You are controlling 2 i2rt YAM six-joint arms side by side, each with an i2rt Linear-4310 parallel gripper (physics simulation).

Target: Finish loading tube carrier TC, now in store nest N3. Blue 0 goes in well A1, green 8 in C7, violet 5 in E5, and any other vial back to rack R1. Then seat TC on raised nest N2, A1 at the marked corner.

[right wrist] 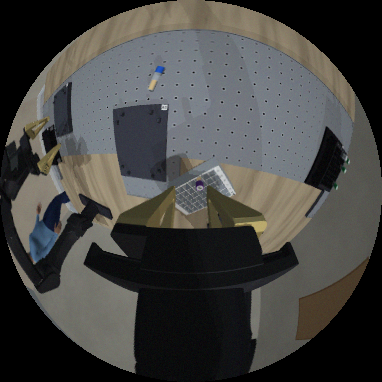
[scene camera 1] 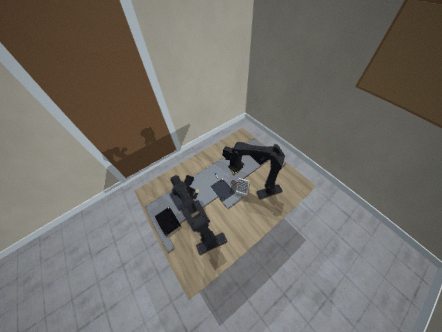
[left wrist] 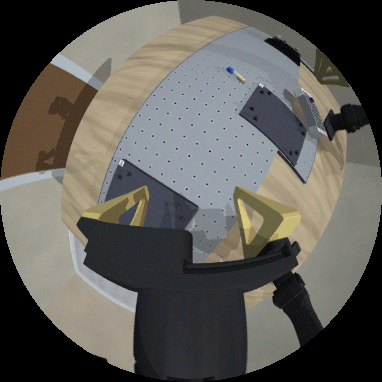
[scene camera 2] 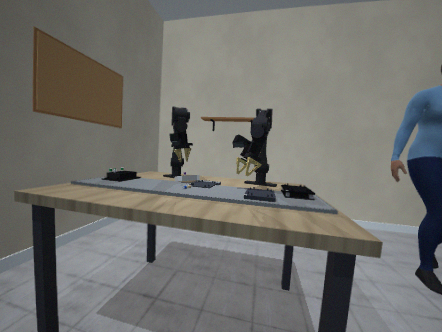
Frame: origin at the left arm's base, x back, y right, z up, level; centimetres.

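Seen in the pictures: left gripper, between the fingertips: (right wrist: 53, 129) (scene camera 1: 192, 192) (left wrist: 190, 190) (scene camera 2: 241, 174); right gripper, between the fingertips: (right wrist: 190, 190) (scene camera 1: 235, 174) (scene camera 2: 183, 161); left arm's base, origin of its link: (right wrist: 94, 204) (scene camera 1: 211, 243) (scene camera 2: 260, 184); right arm's base, origin of its link: (scene camera 1: 269, 191) (left wrist: 330, 123).
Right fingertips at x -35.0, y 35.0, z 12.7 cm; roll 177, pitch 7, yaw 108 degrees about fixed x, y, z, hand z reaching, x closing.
Offsets run from my right fingertips to a thing's top centre.
The pale grid-topped carrier {dz -7.5, dx +7.4, dy +2.7 cm} (right wrist: 188, 203) (left wrist: 311, 116) (scene camera 1: 243, 187) (scene camera 2: 190, 178) sits askew beside a dark nest plate, off its pad. A violet-capped vial {dz -6.1, dx +3.8, dy +1.5 cm} (right wrist: 199, 185) (left wrist: 311, 99) stands in it; its well is unreadable. The blue-capped vial {dz -10.1, dx -11.4, dy -11.2 cm} (right wrist: 157, 76) (left wrist: 235, 74) (scene camera 2: 186, 187) lies on its side on the pegboard. Several green-capped vials stand in the black rack {dz -7.7, dx -14.0, dy +31.5 cm} (right wrist: 322, 162) (scene camera 2: 121, 175). My right gripper (right wrist: 190, 190) (scene camera 2: 183, 158) is partly open and empty, above the carrier. My left gripper (left wrist: 190, 190) (right wrist: 53, 129) is wide open and empty, high above the other end of the board.
The dark nest plate {dz -10.0, dx +2.2, dy -11.9 cm} (right wrist: 141, 142) (left wrist: 275, 122) by the carrier has an A1 label at one corner. Another dark plate {dz -8.9, dx -4.9, dy -44.2 cm} (left wrist: 150, 195) (scene camera 2: 260, 194) lies below my left gripper. A black holder {dz -7.3, dx +8.8, dy -57.9 cm} (scene camera 1: 167, 221) (scene camera 2: 297, 191) stands at the board's end. A person (scene camera 2: 427, 130) stands beyond the table.
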